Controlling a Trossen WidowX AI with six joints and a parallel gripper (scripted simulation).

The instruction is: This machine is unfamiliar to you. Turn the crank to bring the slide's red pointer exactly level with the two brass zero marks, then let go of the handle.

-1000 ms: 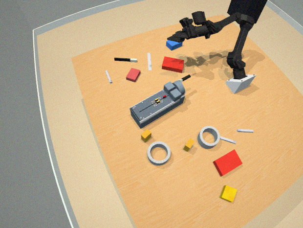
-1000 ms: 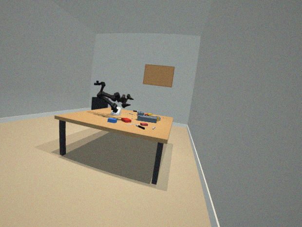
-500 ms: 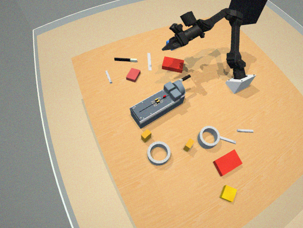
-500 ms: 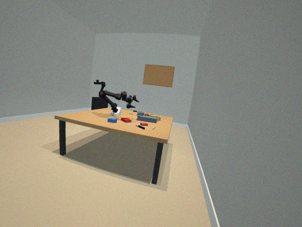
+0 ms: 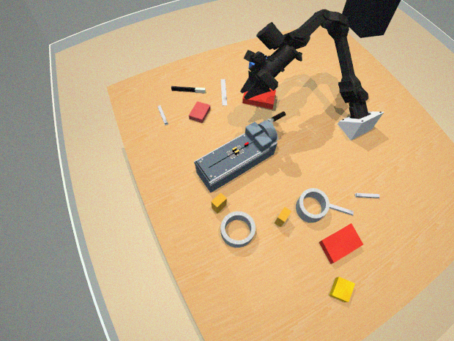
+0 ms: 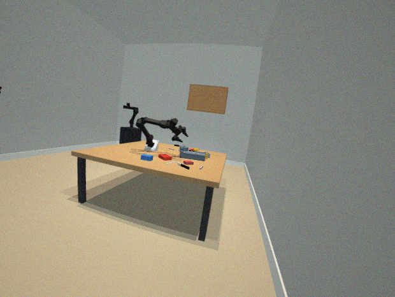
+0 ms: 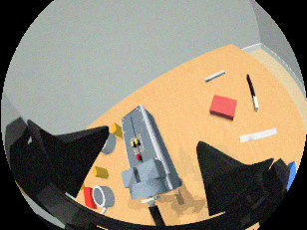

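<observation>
Right now the dark crank handle is 110 mm behind my gripper tip, 60 mm to the left of it and 80 mm below it. From my gripper tip the other things lie so: red block 110 mm ahead, 130 mm to the right, 190 mm below; then red pointer 30 mm ahead, 100 mm to the left, 120 mm below; then black marker 100 mm ahead, 260 mm to the right, 190 mm below.
</observation>
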